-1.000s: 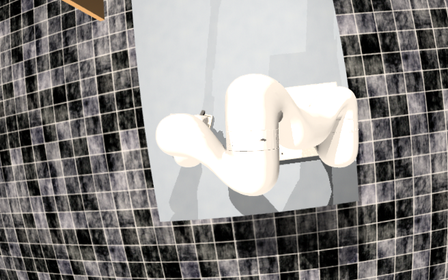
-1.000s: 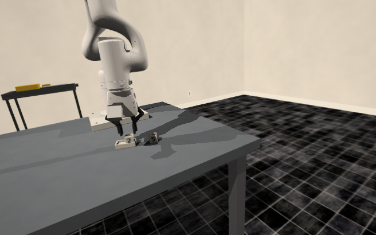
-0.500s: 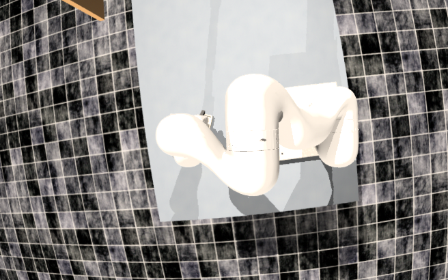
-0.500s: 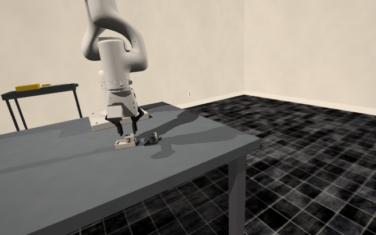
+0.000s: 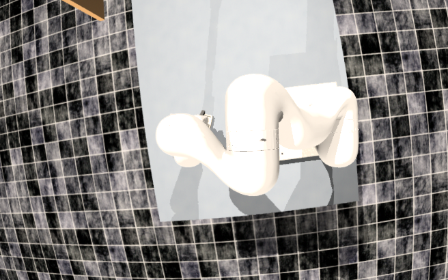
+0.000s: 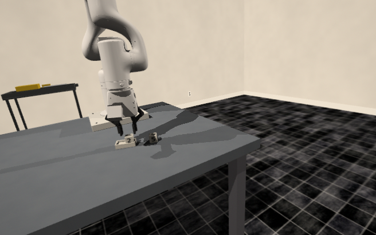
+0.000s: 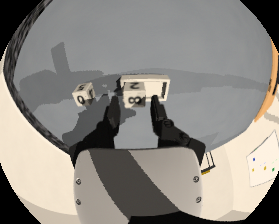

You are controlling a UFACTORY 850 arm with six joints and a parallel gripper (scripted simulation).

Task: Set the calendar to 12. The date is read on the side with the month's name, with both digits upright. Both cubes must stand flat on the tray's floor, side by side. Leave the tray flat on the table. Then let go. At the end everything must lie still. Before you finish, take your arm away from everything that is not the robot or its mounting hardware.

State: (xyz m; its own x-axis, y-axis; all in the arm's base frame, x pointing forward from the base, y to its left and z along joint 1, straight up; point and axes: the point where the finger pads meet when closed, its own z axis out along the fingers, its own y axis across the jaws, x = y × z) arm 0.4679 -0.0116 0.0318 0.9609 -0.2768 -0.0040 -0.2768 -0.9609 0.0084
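My hand is 6 cm above the calendar tray, 2 cm to the left of it and 1 cm past it.
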